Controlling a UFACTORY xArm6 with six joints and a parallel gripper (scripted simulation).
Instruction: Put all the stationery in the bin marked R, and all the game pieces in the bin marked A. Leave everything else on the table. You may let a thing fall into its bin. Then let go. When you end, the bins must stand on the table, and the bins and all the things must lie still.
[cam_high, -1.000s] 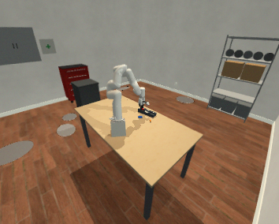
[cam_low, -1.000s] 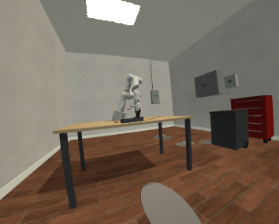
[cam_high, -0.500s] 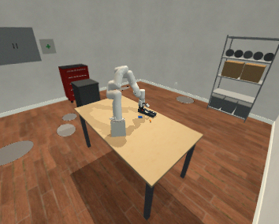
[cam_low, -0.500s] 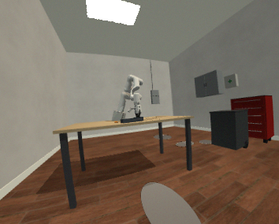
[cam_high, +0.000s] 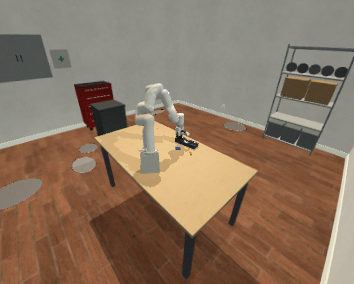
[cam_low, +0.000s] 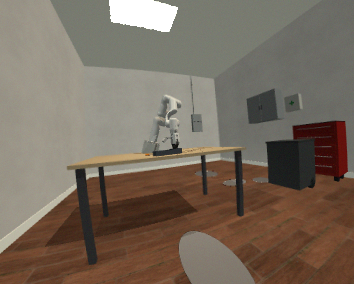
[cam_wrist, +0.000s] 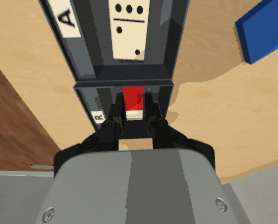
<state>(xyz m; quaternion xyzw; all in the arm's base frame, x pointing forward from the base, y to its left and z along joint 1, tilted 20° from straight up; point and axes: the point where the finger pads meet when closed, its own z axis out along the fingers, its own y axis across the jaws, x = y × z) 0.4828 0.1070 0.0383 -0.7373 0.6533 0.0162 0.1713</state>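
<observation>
The red horseshoe magnet is 10 mm to the left of my hand and 20 mm below it. Round my hand: green die 10 mm ahead, 80 mm to the right, 20 mm below; then white piece 10 mm ahead, 80 mm to the right, 10 mm below; then blue block 120 mm behind, 90 mm to the right, 30 mm below.
</observation>
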